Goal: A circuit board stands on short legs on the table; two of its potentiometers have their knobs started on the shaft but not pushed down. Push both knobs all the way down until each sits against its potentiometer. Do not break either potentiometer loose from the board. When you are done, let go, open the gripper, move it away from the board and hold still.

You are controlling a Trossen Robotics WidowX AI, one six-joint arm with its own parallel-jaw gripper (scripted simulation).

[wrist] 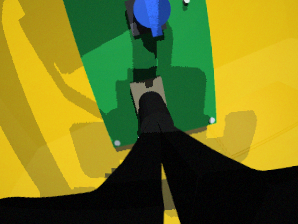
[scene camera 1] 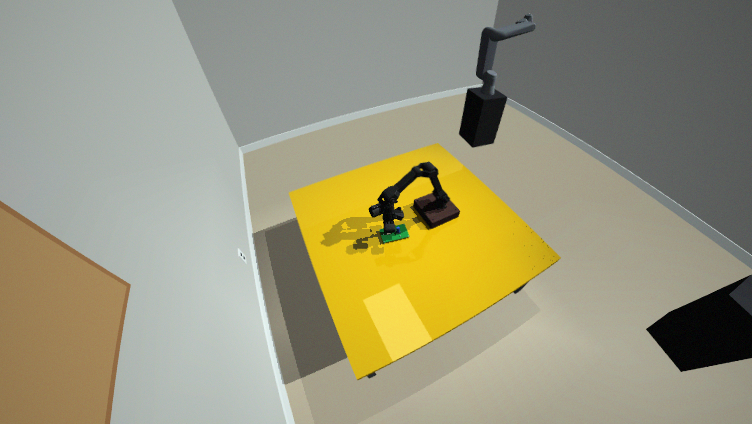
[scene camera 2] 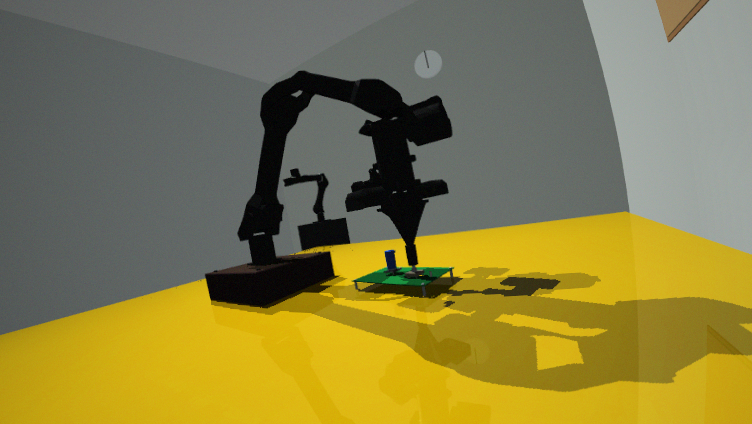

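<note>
You can see my gripper (scene camera 2: 410, 245), and the wrist view shows my gripper (wrist: 156, 128) too.
</note>
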